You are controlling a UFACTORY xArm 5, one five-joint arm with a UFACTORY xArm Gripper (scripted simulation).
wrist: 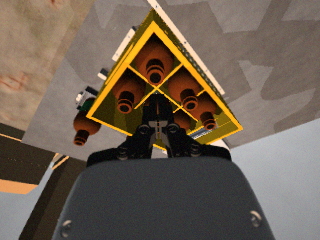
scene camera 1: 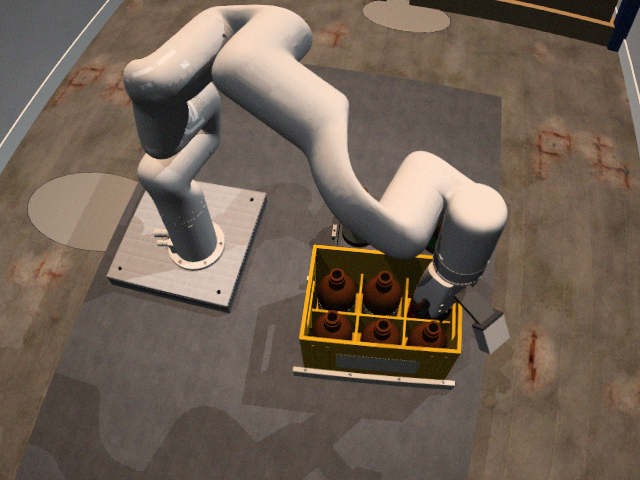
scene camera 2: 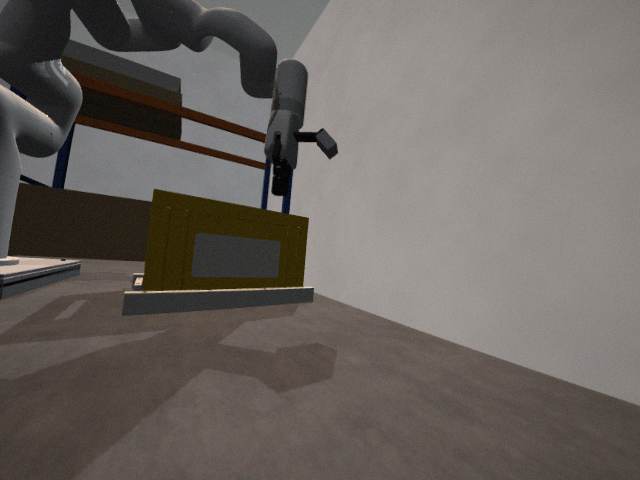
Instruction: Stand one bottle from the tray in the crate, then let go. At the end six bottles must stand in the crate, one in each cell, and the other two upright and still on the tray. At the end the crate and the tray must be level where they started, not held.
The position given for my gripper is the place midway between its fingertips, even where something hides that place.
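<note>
You'd see my gripper (scene camera 1: pixel 438 313) here, and the wrist view shows the gripper (wrist: pixel 157 104) too, as does scene camera 2, with the gripper (scene camera 2: pixel 279 195). There's also a yellow crate (scene camera 2: pixel 194 243), and scene camera 1 has the crate (scene camera 1: pixel 360 265) as well.
</note>
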